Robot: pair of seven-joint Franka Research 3 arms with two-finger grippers.
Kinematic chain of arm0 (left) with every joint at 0, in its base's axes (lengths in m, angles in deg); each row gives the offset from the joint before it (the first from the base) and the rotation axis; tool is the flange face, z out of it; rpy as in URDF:
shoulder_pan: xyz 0 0 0.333 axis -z
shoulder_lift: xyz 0 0 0 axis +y
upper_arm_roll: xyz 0 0 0.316 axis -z
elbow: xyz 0.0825 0 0 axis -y
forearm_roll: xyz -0.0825 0 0.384 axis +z
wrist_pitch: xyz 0 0 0 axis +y
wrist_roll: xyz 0.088 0 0 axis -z
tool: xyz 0 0 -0.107 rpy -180 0 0
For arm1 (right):
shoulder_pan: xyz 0 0 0.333 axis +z
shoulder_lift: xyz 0 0 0 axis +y
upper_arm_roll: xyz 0 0 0.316 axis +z
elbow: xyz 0.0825 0 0 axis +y
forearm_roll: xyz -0.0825 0 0.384 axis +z
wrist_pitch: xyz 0 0 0 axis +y
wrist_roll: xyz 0.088 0 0 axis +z
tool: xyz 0 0 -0.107 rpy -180 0 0
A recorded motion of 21 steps. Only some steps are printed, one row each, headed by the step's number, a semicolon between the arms.
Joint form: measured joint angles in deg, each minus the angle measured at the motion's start. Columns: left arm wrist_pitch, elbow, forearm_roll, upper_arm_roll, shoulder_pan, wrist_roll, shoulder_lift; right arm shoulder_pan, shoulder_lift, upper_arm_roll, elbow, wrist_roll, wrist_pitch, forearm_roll.
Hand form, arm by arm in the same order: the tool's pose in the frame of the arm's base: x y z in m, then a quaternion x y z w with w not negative. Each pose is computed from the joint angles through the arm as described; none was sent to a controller.
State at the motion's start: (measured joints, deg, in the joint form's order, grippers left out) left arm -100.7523 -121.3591 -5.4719 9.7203 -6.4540 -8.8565 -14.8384; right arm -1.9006 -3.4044 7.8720 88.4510 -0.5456 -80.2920 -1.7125
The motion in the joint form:
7: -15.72 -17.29 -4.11 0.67 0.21 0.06 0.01; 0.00 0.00 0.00 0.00 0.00 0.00 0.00
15: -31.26 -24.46 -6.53 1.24 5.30 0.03 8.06; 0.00 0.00 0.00 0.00 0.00 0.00 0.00
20: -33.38 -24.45 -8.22 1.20 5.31 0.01 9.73; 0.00 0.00 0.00 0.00 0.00 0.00 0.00
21: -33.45 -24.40 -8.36 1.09 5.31 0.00 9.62; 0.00 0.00 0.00 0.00 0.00 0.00 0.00
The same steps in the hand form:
7: 0.4363 -0.0414 0.3954 0.99289 0.08690 -0.06989 0.04175; 0.5153 0.0528 0.6545 0.99793 0.04509 -0.04061 0.02122
15: 0.4263 -0.0768 0.3029 0.99391 0.06752 -0.07038 0.05134; 0.5153 0.0528 0.6545 0.99793 0.04509 -0.04061 0.02122
20: 0.4298 -0.0768 0.2933 0.99249 0.08063 -0.06785 0.06209; 0.5153 0.0528 0.6545 0.99793 0.04509 -0.04061 0.02122
21: 0.4304 -0.0760 0.2946 0.99239 0.08250 -0.06593 0.06325; 0.5153 0.0528 0.6545 0.99793 0.04509 -0.04061 0.02122

